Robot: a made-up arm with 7 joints.
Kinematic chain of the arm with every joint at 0, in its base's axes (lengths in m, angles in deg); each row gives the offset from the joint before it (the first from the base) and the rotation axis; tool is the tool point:
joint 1: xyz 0 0 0.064 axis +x
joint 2: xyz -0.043 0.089 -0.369 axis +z
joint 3: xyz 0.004 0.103 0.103 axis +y
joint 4: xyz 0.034 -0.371 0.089 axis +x
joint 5: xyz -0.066 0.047 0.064 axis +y
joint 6: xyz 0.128 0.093 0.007 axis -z
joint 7: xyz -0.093 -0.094 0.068 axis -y
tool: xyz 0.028 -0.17 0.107
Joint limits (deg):
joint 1: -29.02..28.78
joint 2: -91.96..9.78
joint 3: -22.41..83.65
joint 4: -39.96..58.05
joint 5: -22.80..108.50
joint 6: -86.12..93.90
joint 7: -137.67..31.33
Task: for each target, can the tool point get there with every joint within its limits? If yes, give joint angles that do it. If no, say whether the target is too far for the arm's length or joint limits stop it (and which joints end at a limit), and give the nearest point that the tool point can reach.
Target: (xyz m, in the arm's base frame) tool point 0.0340 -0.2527 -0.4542
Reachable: yes | joints 12.36 -23.75 63.79 27.65 18.35 -34.71 -47.60
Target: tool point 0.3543 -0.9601 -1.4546
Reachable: no: too far | nearest point 0.1352 -0.3952 -0.5610 | short by 1.080 m
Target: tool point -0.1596 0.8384 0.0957
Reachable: no: joint limits stop it (at a limit: joint 2, joint 3, joint 5, joint 7) | nearest point -0.2156 0.4527 0.0811 | short by 0.390 m
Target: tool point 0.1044 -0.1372 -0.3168
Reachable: yes | joints 7.09 -2.46 7.10 29.64 61.82 -30.32 -74.86
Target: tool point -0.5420 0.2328 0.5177
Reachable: no: joint limits stop it (at a limit: joint 1, joint 3, joint 4, joint 7) | nearest point -0.4034 0.2181 0.3521 | short by 0.216 m
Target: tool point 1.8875 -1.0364 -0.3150
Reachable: no: too far | nearest point 0.5026 -0.4509 -0.1636 | short by 1.511 m
